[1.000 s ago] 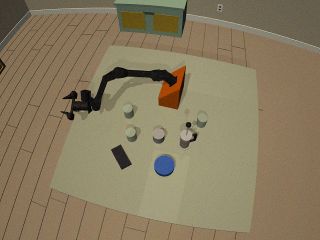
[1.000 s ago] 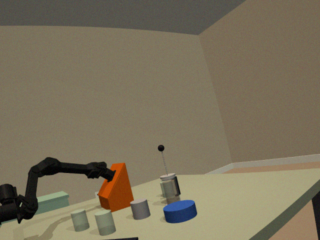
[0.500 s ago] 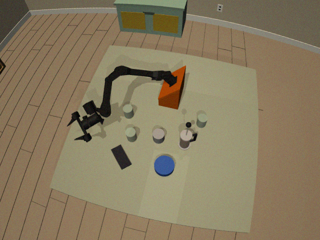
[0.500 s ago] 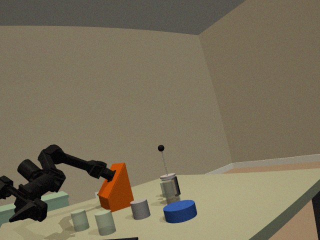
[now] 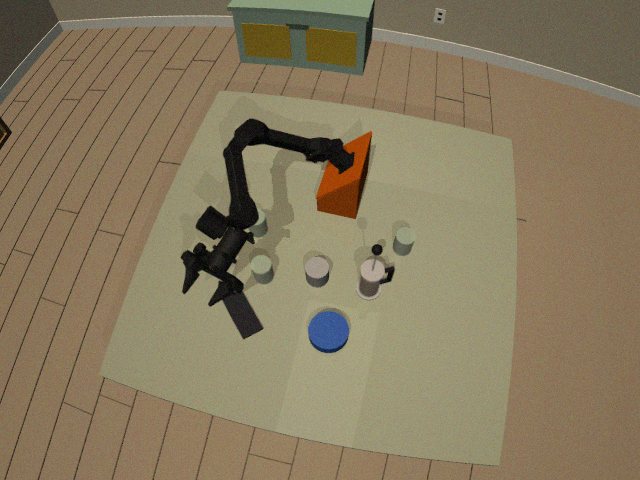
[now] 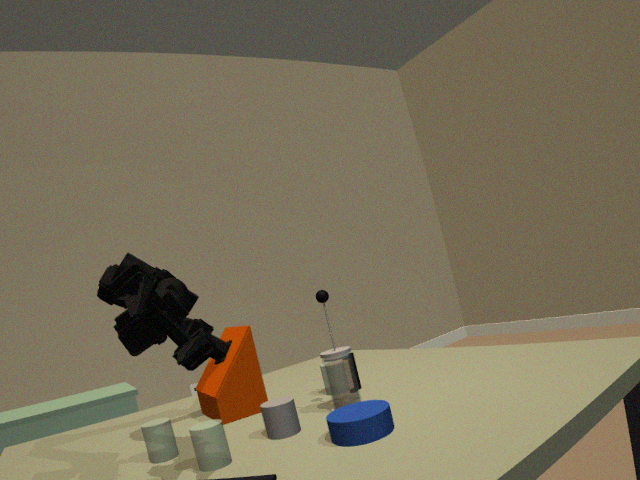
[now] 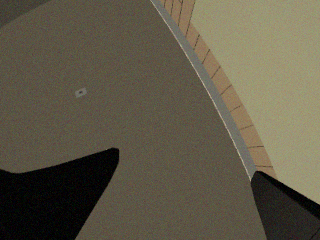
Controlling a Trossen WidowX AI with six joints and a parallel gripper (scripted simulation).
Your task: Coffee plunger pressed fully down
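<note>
Now: gripper tip 200 mm past the coffee press, 460 mm to the right of it and 130 mm above it.
</note>
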